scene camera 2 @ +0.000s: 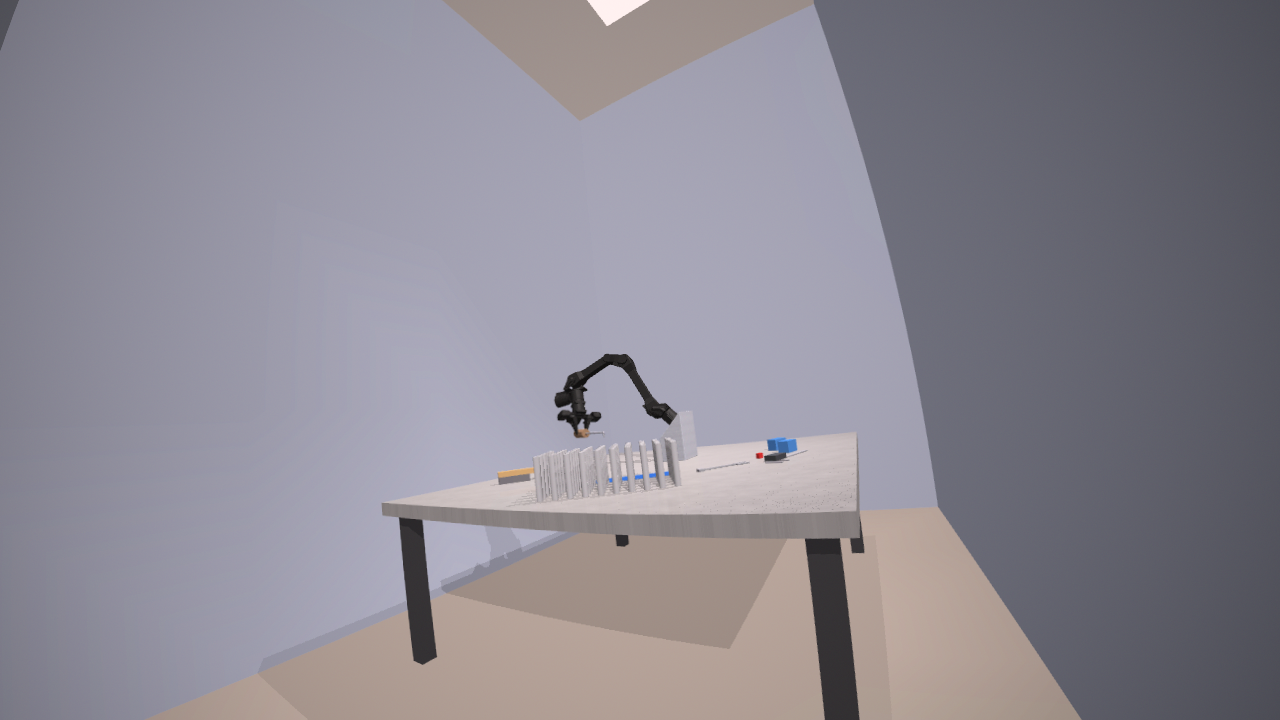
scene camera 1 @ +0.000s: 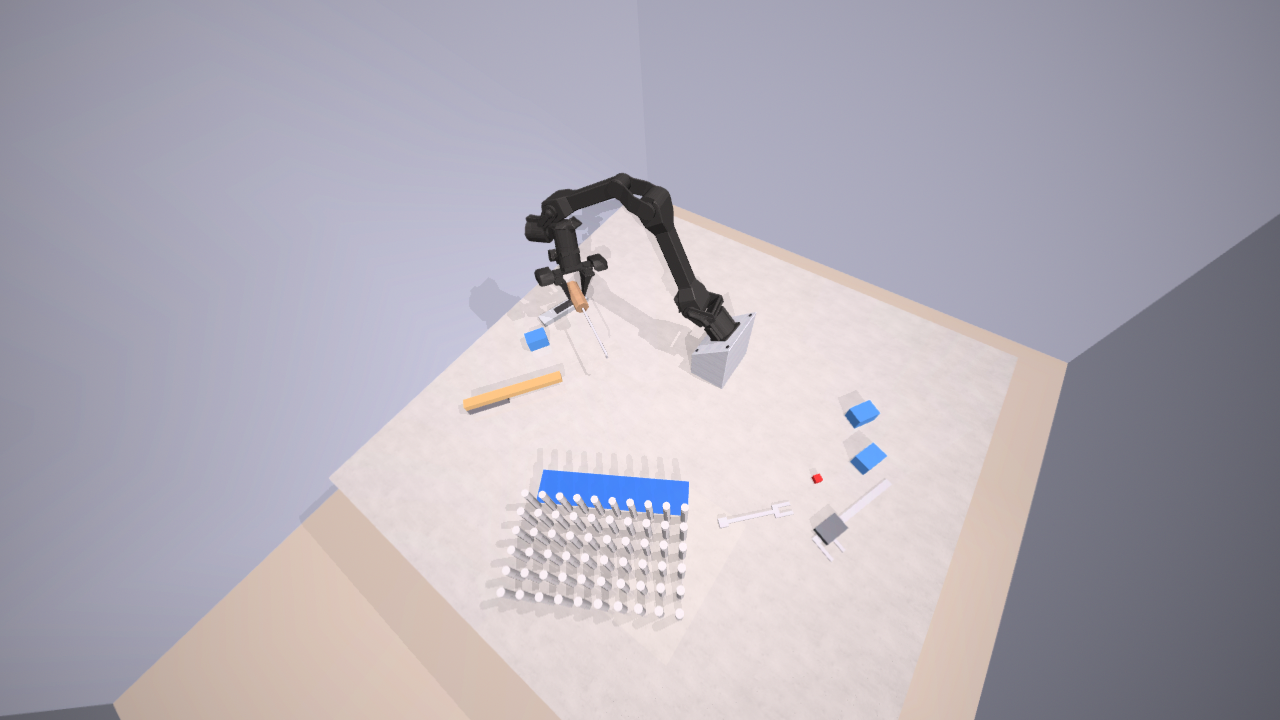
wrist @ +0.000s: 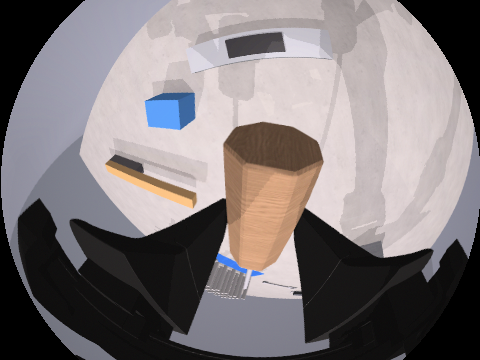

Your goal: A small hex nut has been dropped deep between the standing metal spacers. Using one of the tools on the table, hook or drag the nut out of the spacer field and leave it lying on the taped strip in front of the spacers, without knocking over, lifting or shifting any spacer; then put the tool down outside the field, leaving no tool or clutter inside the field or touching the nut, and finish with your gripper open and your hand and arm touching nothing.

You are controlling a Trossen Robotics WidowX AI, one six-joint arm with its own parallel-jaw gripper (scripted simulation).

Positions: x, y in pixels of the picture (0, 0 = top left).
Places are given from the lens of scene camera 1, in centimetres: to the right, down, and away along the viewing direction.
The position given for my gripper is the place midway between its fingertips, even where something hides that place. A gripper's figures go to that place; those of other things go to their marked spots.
my gripper point(scene camera 1: 576, 298): -17, -17, 119
blue taped strip point(scene camera 1: 622, 488): -4, 31, 104
